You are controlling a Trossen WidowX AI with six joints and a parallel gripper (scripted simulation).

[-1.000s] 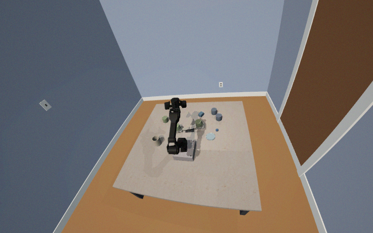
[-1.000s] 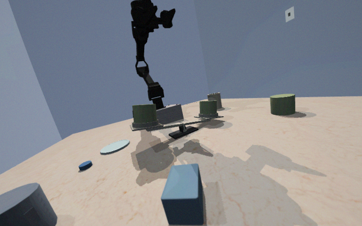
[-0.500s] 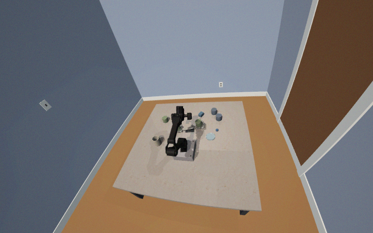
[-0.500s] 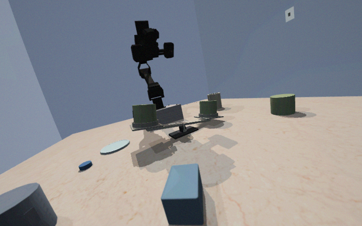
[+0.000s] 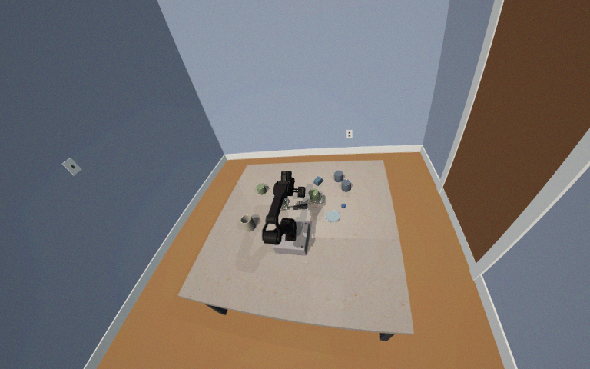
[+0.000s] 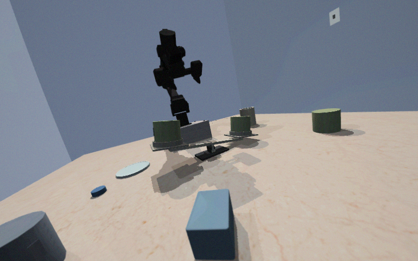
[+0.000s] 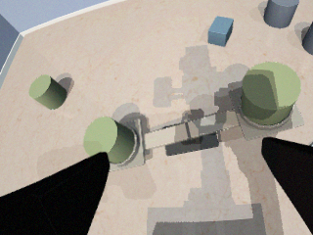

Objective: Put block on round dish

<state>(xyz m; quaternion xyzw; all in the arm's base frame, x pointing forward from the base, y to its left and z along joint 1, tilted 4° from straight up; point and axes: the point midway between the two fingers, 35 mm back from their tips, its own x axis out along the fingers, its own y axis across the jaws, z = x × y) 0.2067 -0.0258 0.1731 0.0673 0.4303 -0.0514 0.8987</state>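
Now: gripper tip 19 cm above the pale green block, 12 cm to the right of it and 10 cm short of it. The rest, counted from my gripper tip: balance: 20 cm below, 9 cm ahead, 1 cm to the right; small blue disc: 32 cm to the right, 23 cm below, 4 cm ahead; pale blue round dish: 24 cm to the right, 23 cm below, 4 cm behind.
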